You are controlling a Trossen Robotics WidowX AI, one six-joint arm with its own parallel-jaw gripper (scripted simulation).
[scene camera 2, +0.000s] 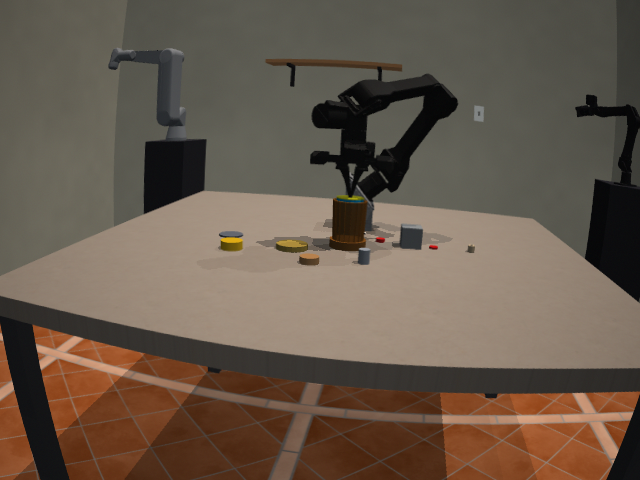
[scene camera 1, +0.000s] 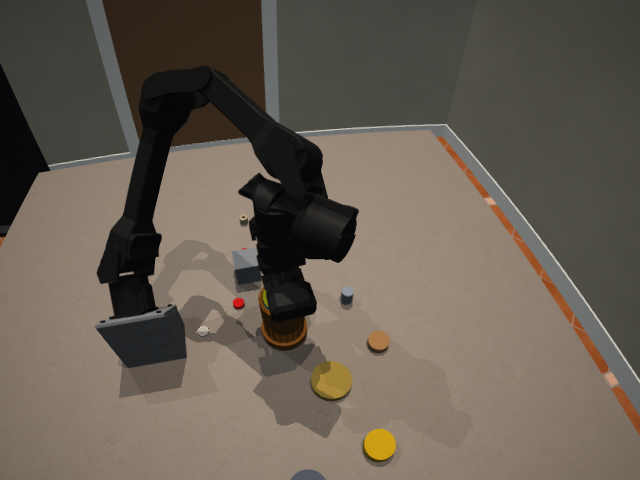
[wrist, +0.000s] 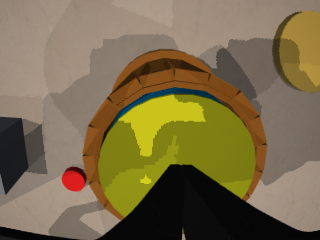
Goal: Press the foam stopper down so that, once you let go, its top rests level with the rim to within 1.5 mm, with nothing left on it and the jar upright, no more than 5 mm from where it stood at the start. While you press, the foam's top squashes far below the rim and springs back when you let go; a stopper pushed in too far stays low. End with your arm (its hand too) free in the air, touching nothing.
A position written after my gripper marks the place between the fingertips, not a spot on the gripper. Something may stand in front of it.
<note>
I see my gripper [scene camera 1: 281,295], an olive disc [scene camera 1: 331,381] and a foam stopper [wrist: 182,126].
My gripper also shows in the wrist view [wrist: 179,175].
</note>
